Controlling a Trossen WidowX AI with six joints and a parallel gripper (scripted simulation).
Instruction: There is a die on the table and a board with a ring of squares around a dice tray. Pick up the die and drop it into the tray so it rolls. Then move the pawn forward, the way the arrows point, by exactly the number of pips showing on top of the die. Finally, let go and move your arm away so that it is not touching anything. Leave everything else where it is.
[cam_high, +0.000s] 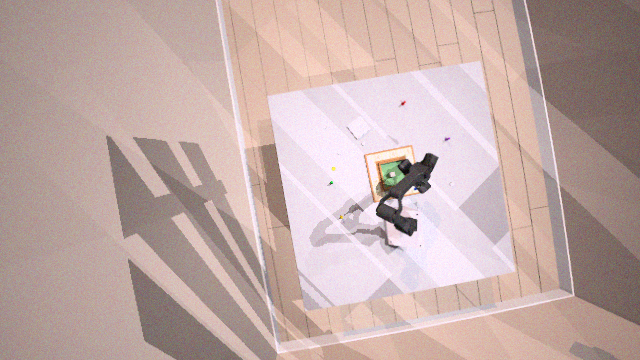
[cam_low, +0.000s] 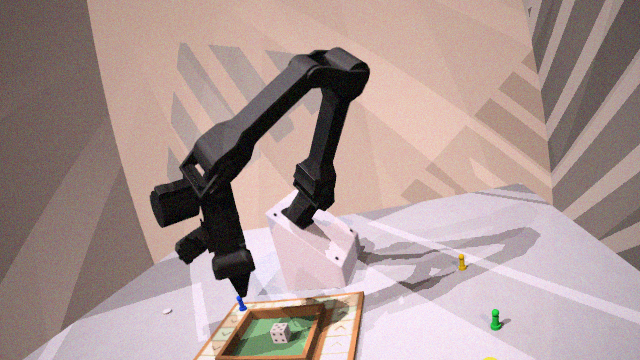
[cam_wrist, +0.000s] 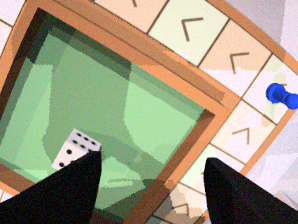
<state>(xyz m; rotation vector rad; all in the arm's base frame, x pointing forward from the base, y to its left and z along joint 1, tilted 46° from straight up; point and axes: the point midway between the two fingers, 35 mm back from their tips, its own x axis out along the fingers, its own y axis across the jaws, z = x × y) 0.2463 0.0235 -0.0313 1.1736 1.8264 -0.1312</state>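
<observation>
The blue pawn lies 8 cm to the right of my gripper tip, 7 cm below it and 7 cm behind it. Round my gripper tip: purple pawn (28 cm to the right, 22 cm ahead, 9 cm below); then green pawn (41 cm to the left, 9 cm below, 3 cm behind); then white die (8 cm below, 6 cm to the left, 1 cm ahead).
</observation>
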